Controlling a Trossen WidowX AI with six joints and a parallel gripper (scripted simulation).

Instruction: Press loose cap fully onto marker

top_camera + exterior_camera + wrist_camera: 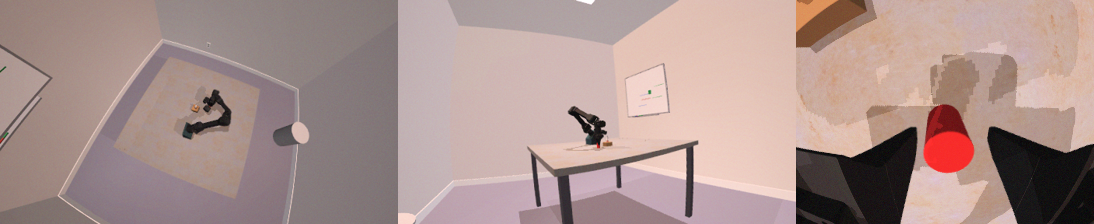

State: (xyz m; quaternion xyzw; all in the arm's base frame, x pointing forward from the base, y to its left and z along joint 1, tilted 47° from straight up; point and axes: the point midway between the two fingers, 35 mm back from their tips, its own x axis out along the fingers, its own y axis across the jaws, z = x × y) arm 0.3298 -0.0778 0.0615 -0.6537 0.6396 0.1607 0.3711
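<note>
The red cap is right at my gripper tip. From my gripper tip the other things lie so: holder block: 7 cm behind, 13 cm to the left, 1 cm below.
</note>
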